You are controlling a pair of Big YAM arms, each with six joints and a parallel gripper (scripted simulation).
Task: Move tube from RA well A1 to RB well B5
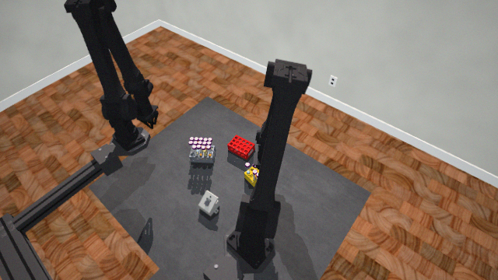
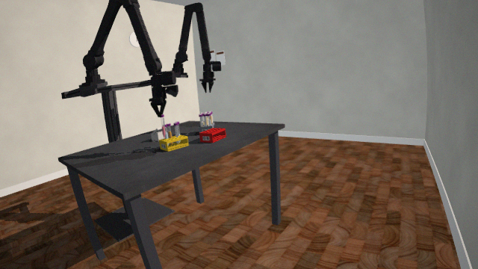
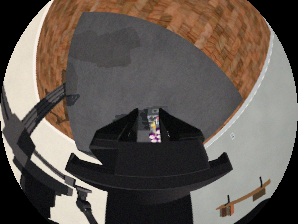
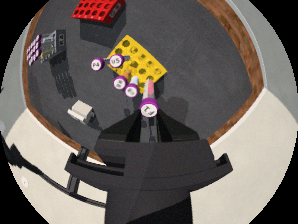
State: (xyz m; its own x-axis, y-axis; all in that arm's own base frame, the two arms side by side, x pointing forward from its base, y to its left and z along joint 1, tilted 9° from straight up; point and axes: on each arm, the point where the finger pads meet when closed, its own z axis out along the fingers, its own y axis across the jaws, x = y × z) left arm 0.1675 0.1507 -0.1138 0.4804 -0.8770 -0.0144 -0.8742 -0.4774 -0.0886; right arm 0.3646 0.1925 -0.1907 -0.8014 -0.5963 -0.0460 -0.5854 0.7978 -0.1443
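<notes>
Right now the yellow rack is 15 cm below my right hand, 5 cm to the left of it and 1 cm ahead of it. The rest, counted from my right hand: red rack 26 cm to the left, 15 cm below, 11 cm ahead.
</notes>
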